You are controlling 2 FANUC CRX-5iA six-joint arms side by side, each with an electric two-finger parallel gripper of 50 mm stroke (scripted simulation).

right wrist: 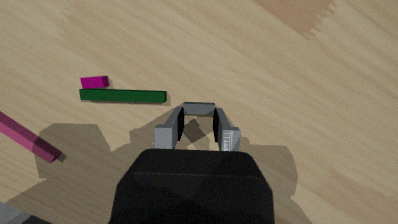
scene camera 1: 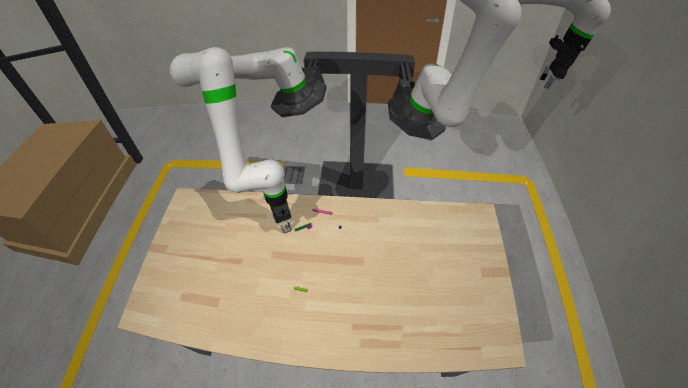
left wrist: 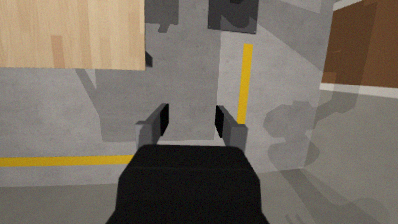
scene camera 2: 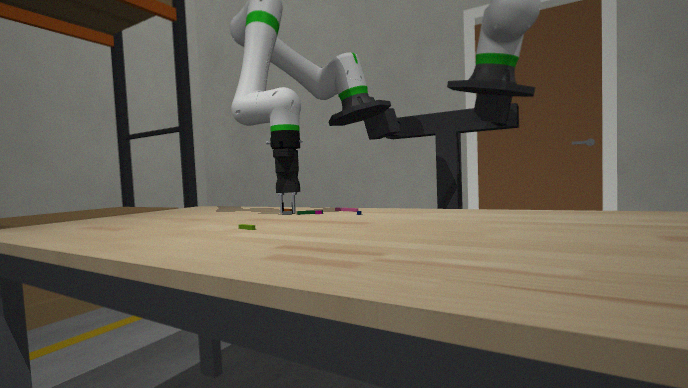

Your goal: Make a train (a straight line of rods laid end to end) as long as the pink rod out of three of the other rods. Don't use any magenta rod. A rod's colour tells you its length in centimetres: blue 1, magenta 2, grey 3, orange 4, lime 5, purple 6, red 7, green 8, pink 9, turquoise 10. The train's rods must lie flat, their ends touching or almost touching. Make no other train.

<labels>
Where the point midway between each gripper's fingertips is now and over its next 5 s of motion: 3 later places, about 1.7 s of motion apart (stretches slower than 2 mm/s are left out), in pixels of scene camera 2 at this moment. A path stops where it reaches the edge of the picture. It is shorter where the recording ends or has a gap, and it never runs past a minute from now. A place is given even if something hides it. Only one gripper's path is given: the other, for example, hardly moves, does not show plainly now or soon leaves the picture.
My right gripper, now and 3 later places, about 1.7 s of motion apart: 288,213; 286,188; 286,193; 286,198
</labels>
